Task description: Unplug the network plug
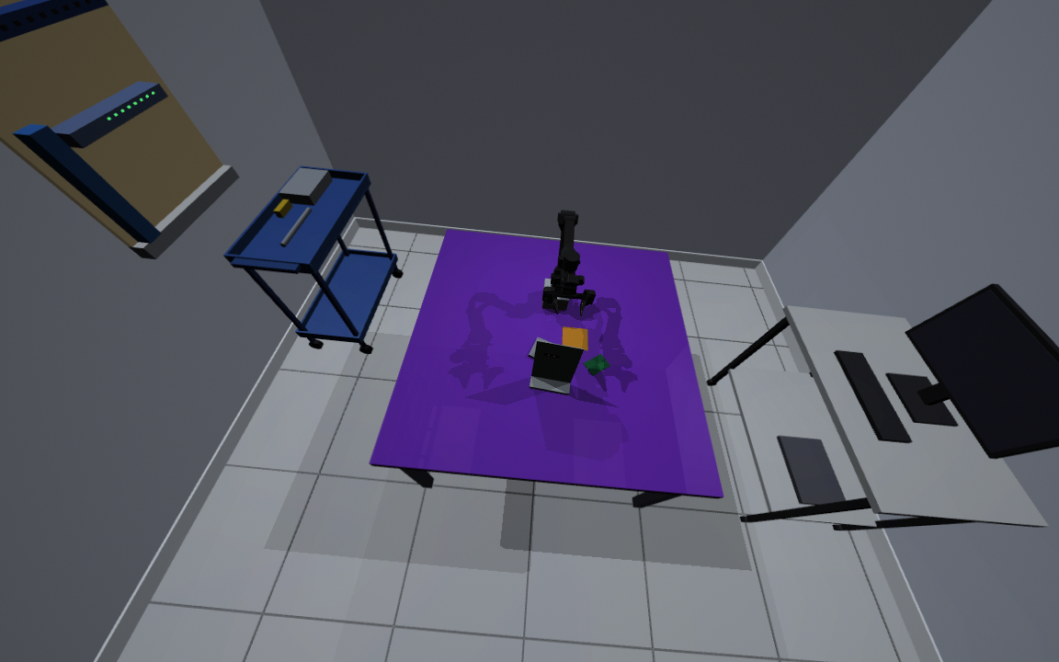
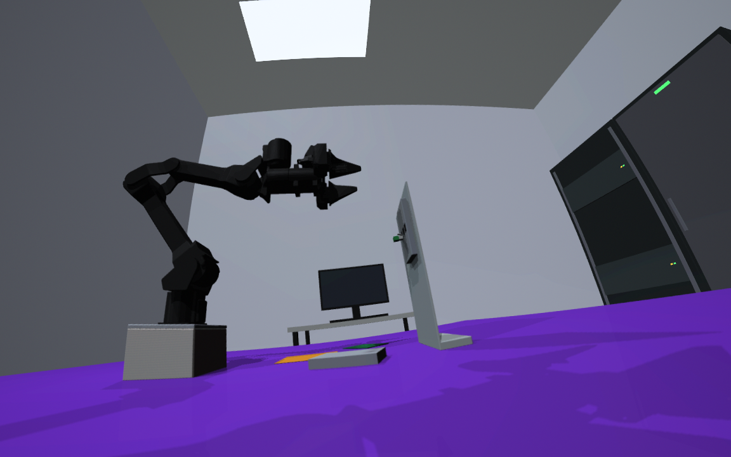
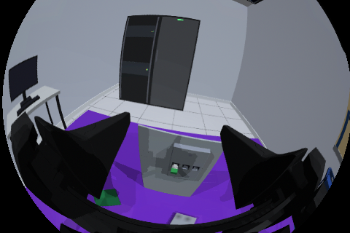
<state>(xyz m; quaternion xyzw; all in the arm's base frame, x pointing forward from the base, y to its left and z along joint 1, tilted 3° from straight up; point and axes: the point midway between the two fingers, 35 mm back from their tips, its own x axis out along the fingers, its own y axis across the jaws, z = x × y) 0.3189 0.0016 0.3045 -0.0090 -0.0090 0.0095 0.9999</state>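
The network plug is 7 cm ahead of my gripper tip, 2 cm to the right of it and 15 cm below it. Also, from my gripper tip: flat grey block (7 cm behind, 7 cm to the right, 36 cm below); grey panel (9 cm ahead, 3 cm to the right, 24 cm below); orange square (15 cm behind, 9 cm to the left, 37 cm below).
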